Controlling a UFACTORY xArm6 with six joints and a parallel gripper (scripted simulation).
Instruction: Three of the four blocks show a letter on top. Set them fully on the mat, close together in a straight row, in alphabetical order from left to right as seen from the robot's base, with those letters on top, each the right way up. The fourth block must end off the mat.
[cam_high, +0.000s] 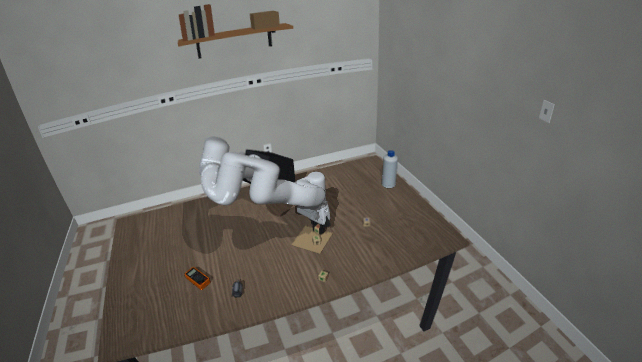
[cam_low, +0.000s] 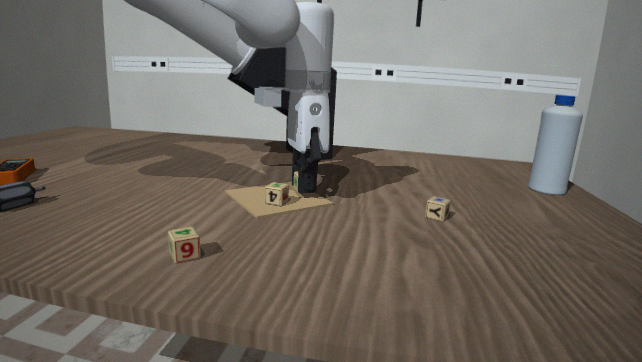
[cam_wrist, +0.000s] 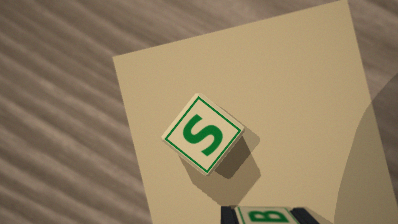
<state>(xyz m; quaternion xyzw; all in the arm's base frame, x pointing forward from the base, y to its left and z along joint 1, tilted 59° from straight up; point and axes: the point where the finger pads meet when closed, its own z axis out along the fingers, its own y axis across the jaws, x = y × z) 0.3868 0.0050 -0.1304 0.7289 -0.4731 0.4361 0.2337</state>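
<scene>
Now: the tan mat 50 mm to the right of my hand, 30 mm below it and 10 mm ahead of it. Also, from my hand: white bottle (540 mm to the left, 60 mm above, 40 mm behind); orange meter (570 mm to the right, 110 mm behind, 20 mm below); grey device (460 mm to the right, 40 mm ahead, 20 mm below).
</scene>
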